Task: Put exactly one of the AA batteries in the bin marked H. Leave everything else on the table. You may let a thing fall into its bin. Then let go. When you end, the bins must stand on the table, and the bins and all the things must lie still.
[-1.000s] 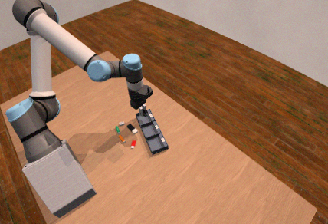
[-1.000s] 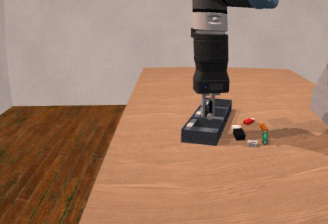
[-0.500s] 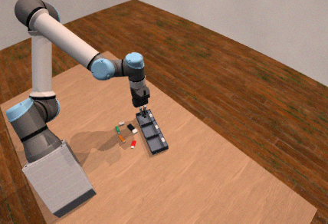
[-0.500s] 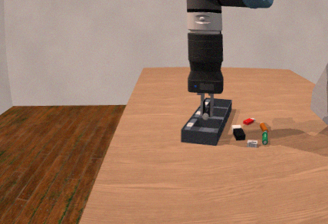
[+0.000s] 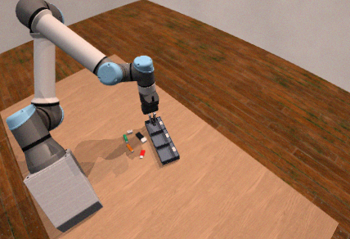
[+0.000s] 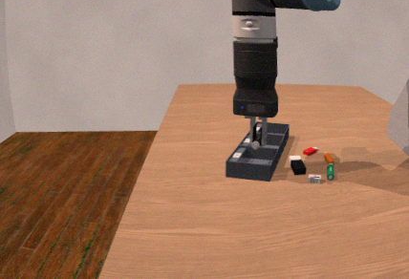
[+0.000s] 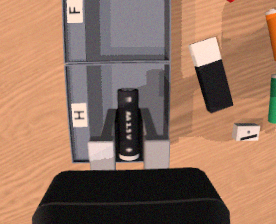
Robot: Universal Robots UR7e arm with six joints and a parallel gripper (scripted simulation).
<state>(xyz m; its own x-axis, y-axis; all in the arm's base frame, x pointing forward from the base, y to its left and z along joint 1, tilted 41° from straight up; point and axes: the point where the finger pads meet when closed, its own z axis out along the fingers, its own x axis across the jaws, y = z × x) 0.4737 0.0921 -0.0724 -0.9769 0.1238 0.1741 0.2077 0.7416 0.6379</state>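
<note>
My gripper is now 80 mm to the left of the dark three-compartment bin, 60 mm above it and 10 mm past it. Round my hand: small white piece 110 mm behind, 60 mm below, 50 mm to the left; then black-and-white block 80 mm behind, 70 mm below, 20 mm to the right; then black AA battery 10 mm below.
</note>
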